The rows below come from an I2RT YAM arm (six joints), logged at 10 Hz.
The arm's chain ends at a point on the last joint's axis. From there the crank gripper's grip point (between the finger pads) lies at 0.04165 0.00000 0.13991 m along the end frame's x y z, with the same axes.
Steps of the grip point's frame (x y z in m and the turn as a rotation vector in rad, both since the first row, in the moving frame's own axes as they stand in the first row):
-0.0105 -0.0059 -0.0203 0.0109 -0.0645 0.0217
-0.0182 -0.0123 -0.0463 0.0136 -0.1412 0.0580
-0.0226 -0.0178 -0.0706 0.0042 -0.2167 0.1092
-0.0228 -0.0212 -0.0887 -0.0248 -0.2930 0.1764
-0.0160 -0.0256 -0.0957 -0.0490 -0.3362 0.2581
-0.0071 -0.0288 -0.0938 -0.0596 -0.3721 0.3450
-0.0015 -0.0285 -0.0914 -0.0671 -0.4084 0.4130
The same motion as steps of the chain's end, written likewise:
-0.0014 -0.0052 -0.0227 0.0109 -0.0645 0.0217
0.0019 -0.0122 -0.0508 0.0136 -0.1412 0.0580
0.0086 -0.0201 -0.0763 0.0042 -0.2167 0.1092
0.0201 -0.0284 -0.0946 -0.0248 -0.2930 0.1764
0.0342 -0.0370 -0.1011 -0.0490 -0.3362 0.2581
0.0494 -0.0422 -0.0985 -0.0596 -0.3721 0.3450
0.0612 -0.0427 -0.0953 -0.0671 -0.4084 0.4130

